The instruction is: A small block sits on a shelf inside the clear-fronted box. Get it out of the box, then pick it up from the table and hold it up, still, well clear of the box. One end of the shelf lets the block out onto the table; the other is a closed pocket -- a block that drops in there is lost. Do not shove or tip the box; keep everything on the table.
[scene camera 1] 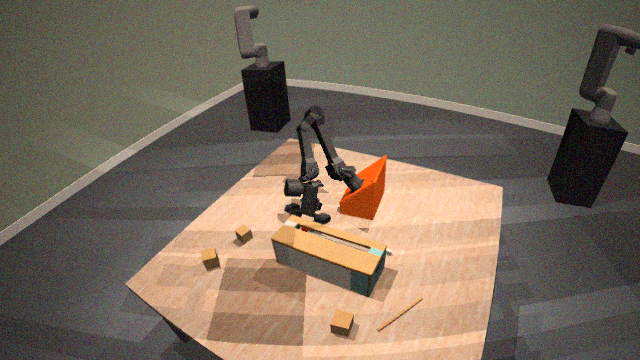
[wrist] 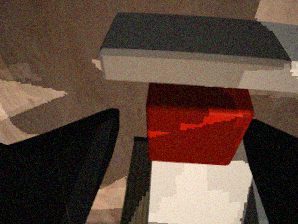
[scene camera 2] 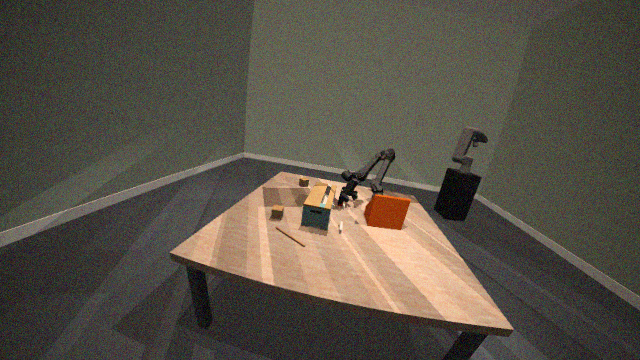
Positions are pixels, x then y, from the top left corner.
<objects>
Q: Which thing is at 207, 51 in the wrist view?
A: A long box.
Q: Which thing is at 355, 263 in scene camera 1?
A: A long box.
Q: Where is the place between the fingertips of my gripper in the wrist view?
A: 182, 123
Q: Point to a long box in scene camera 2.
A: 317, 208
</objects>
